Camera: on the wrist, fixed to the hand. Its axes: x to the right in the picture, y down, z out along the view.
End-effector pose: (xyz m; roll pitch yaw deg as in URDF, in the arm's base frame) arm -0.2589 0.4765 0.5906 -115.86 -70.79 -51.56
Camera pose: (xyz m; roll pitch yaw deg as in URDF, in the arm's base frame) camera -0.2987 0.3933 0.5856 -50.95 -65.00 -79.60
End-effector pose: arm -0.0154 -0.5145 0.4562 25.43 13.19 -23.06
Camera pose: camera 0.0230 -0.4335 0.4340 67.31 17.65 -11.63
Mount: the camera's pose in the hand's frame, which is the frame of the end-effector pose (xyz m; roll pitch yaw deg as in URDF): 0.0086 0.0720 -0.0572 39.44 8.93 7.87
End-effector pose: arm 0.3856 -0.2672 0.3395 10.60 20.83 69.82
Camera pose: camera 0.3068 -0.2460 0.2963 53.78 27.86 80.35
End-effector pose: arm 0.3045 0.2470 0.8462 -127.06 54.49 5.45
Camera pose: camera 0.2993 0.1571 0.8258 -104.69 53.60 -14.80
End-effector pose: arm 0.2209 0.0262 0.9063 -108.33 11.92 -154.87
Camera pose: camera 0.1900 0.0967 0.8553 -72.29 16.26 -166.28
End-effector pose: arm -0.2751 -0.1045 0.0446 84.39 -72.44 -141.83
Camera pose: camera -0.1881 -0.1175 0.0727 81.94 -75.70 -99.07
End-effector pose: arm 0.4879 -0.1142 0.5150 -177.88 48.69 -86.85
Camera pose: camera 0.4165 -0.1648 0.5445 -146.41 39.49 -97.37
